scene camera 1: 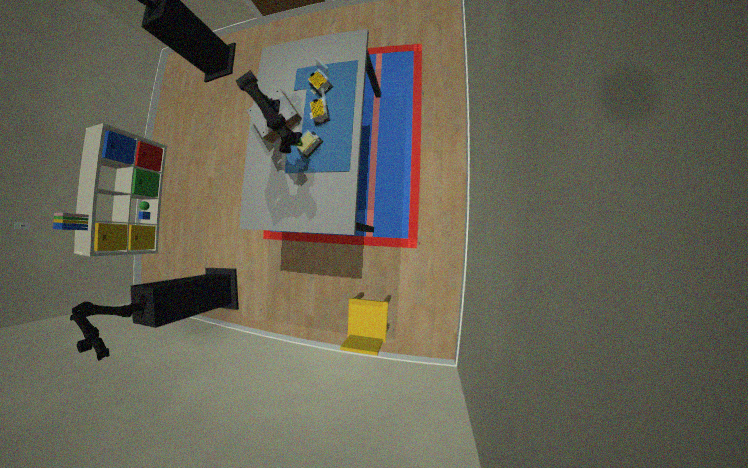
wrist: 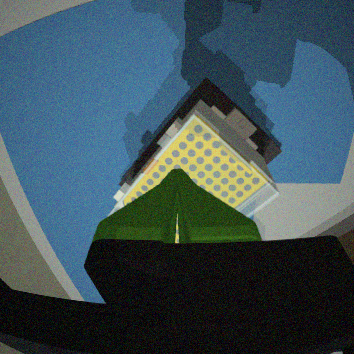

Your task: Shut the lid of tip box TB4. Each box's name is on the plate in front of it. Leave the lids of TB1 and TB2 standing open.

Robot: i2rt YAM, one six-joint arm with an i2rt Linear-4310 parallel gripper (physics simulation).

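Frame: origin at the arm's base, x back, y left, z down, level; centimetres.
Seen in the pictures: gripper, fingertip midpoint: point(scene camera 1: 302, 145) point(wrist: 176, 177).
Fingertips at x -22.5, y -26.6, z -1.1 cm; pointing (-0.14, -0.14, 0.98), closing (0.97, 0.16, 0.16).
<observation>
Offsets run from my fingertips to a thing's middle. Level surfaces: height alone.
Tip box TB4 {dy +4.7, dx +0.4, dz +5.9 cm} point(scene camera 1: 308, 142) point(wrist: 215, 172) sits on the blue mat {dz +9.7 cm} point(scene camera 1: 336, 151) point(wrist: 65, 100). Its yellow top with round grey dots shows in the wrist view and looks pale in the scene view. A clear rim shows along its edge. How far its lid is from fully down cannot be told. Its name plate is not readable here. My gripper point(scene camera 1: 299, 141) point(wrist: 176, 177) is shut and empty, its green fingertips at or over the near part of the box; contact is unclear. Two other boxes {dy +46.7, dx -7.1, dz +3.3 cm} point(scene camera 1: 318, 81) {dy +25.8, dx -7.5, dz +3.3 cm} point(scene camera 1: 318, 109) have clear lids standing open; their plates are unreadable.
A pale grey structure point(scene camera 1: 290, 104) stands on the grey table {dz +10.1 cm} point(scene camera 1: 297, 209) beside and beneath the arm. The two other boxes stand on the same mat, in a row away from TB4. The arm's shadow falls over the mat and table.
</observation>
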